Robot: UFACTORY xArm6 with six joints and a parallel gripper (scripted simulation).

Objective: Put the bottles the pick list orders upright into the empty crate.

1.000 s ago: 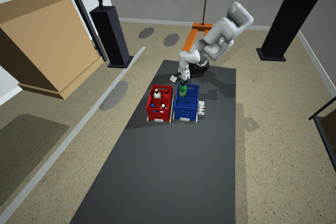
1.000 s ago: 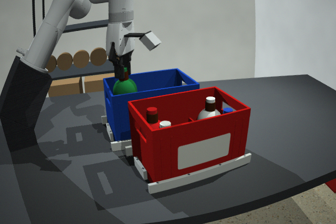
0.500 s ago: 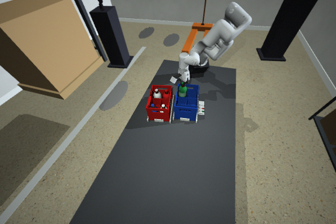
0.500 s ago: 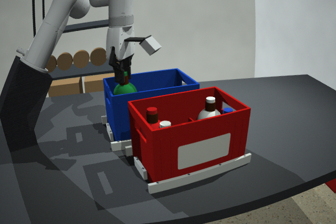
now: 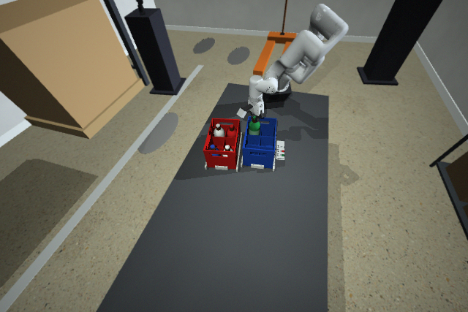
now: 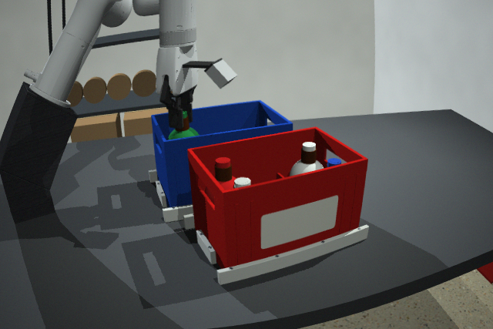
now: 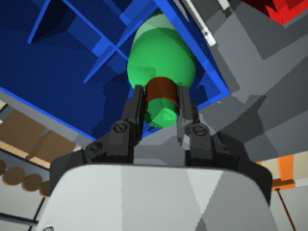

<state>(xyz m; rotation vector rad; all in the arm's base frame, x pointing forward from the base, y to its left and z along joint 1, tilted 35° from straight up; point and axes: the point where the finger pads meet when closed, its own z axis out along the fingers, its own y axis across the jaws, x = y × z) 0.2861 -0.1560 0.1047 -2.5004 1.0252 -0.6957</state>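
Right now my hand is 150 mm to the left of the red-capped bottle, 120 mm above it and 40 mm short of it. Round my hand: blue crate (120 mm below, 90 mm ahead, 40 mm to the left); then green-capped bottle (70 mm below); then red crate (190 mm to the right, 130 mm ahead, 120 mm below).
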